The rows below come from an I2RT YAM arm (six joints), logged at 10 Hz.
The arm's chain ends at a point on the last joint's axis. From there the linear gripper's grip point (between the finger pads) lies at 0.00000 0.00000 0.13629 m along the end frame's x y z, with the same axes.
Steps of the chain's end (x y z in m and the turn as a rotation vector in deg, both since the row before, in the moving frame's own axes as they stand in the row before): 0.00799, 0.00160, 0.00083, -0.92, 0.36, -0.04; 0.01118, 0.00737, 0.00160, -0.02, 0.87, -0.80; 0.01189, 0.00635, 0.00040, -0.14, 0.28, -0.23; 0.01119, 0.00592, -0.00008, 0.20, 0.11, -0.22; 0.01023, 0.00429, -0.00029, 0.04, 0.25, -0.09
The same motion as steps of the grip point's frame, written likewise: 0.00885, 0.00379, 0.00081, -0.92, 0.36, -0.04; 0.01325, 0.00740, 0.00158, -0.02, 0.87, -0.80; 0.01256, 0.00668, 0.00040, -0.14, 0.28, -0.23; 0.01145, 0.00544, -0.00008, 0.20, 0.11, -0.22; 0.01082, 0.00419, -0.00029, 0.04, 0.25, -0.09
